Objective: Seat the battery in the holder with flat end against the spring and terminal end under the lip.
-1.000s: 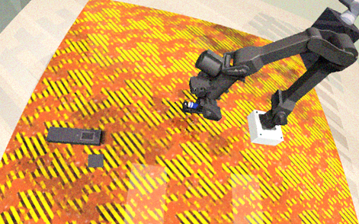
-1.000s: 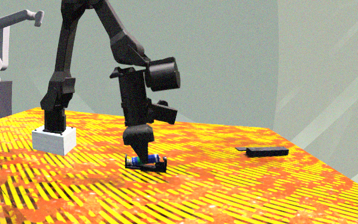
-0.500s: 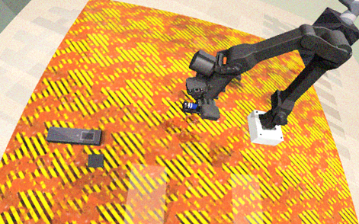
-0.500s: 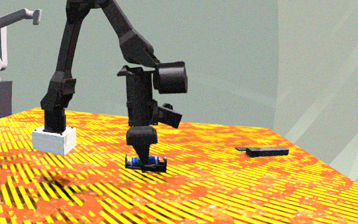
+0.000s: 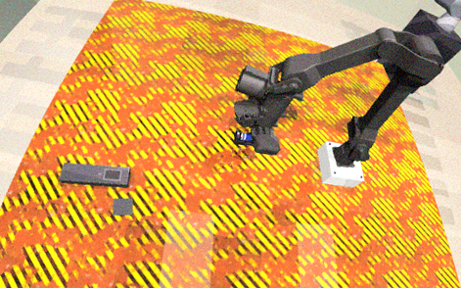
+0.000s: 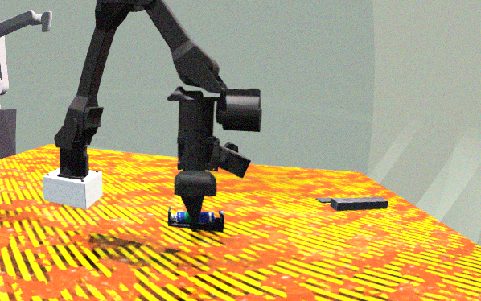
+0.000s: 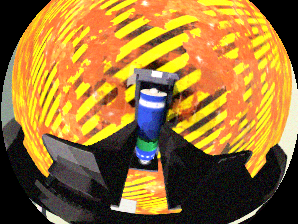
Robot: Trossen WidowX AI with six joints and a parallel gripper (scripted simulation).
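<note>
The battery is 1 cm above my gripper tip. From my gripper tip the other things lie so: dark square plate: 32 cm ahead, 20 cm to the left, 1 cm below.
</note>
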